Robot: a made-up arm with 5 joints. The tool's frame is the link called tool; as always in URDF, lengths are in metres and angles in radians. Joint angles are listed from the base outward.
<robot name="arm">
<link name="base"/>
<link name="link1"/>
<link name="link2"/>
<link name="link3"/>
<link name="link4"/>
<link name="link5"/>
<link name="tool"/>
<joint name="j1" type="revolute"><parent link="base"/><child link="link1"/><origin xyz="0 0 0.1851" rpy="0 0 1.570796"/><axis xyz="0 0 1"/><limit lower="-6.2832" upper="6.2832"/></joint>
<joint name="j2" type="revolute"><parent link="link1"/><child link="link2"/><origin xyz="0 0 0" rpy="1.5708 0 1.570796"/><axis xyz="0 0 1"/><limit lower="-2.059" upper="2.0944"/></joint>
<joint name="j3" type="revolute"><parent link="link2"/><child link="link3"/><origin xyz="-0.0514 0.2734 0" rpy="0 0 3.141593"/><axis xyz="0 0 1"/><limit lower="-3.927" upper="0.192"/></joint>
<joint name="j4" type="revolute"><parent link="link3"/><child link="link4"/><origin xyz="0.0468 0.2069 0"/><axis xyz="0 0 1"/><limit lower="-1.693" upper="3.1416"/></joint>
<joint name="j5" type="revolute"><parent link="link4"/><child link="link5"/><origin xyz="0.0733 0.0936 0" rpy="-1.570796 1.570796 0"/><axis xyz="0 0 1"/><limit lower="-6.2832" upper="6.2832"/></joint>
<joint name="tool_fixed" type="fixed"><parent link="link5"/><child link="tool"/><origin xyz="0 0 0" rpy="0 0 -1.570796"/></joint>
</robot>
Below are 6 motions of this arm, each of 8 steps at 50 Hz.
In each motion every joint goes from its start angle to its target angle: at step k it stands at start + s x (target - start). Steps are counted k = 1, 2, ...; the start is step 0. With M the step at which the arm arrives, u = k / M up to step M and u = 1 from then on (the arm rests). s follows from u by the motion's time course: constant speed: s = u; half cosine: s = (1 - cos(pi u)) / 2; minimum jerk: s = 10 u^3 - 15 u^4 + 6 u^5.
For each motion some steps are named. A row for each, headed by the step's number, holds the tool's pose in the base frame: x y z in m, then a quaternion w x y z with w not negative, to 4 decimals.
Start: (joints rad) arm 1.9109 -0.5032 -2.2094 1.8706 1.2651
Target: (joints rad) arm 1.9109 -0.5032 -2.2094 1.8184 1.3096
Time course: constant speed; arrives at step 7
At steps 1, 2, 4, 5, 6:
1: -0.0251 0.0711 0.6502 0.4120 -0.8650 -0.2864 0.0084
2: -0.0252 0.0711 0.6511 0.4154 -0.8644 -0.2831 0.0098
4: -0.0252 0.0712 0.6529 0.4221 -0.8632 -0.2767 0.0126
5: -0.0252 0.0712 0.6538 0.4254 -0.8626 -0.2735 0.0141
6: -0.0252 0.0712 0.6547 0.4287 -0.8619 -0.2702 0.0156

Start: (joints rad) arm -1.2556 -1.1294 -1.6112 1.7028 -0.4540
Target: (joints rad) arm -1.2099 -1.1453 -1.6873 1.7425 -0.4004
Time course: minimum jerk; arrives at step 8
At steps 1, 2, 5, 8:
1: -0.0218 0.0666 0.5728 0.3742 0.7993 -0.3388 0.3260
2: -0.0227 0.0684 0.5733 0.3742 0.7982 -0.3386 0.3290
5: -0.0294 0.0811 0.5766 0.3741 0.7898 -0.3373 0.3499
8: -0.0327 0.0866 0.5778 0.3738 0.7860 -0.3367 0.3593

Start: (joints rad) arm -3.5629 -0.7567 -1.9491 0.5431 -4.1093
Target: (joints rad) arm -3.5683 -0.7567 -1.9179 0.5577 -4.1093
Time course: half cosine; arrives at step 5
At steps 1, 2, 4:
1: 0.0616 -0.0276 0.7393 0.5644 -0.4546 -0.1273 0.6772
2: 0.0589 -0.0265 0.7385 0.5631 -0.4595 -0.1283 0.6748
4: 0.0529 -0.0240 0.7366 0.5601 -0.4705 -0.1306 0.6692

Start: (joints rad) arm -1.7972 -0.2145 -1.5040 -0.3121 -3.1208
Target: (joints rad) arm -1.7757 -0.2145 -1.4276 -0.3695 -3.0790
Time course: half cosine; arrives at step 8
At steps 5, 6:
5: -0.0517 -0.2408 0.6359 0.5480 0.4227 0.3246 -0.6447
6: -0.0511 -0.2421 0.6332 0.5508 0.4243 0.3246 -0.6413

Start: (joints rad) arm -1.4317 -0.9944 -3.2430 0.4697 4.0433
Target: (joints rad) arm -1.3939 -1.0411 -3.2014 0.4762 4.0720
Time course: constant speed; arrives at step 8
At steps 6, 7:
6: -0.0879 0.5202 0.4553 0.9243 -0.2823 -0.1219 -0.2262
7: -0.0906 0.5209 0.4539 0.9252 -0.2821 -0.1220 -0.2224

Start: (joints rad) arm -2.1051 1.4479 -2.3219 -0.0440 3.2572
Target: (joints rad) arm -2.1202 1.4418 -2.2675 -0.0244 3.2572
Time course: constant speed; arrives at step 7
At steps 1, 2, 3, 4, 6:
1: -0.2988 -0.5025 0.0699 0.2386 0.8055 0.3984 -0.3682
2: -0.2995 -0.5012 0.0677 0.2358 0.8078 0.3985 -0.3648
3: -0.3002 -0.5000 0.0655 0.2330 0.8101 0.3986 -0.3613
4: -0.3009 -0.4987 0.0633 0.2303 0.8124 0.3986 -0.3579
6: -0.3023 -0.4962 0.0589 0.2248 0.8169 0.3986 -0.3510

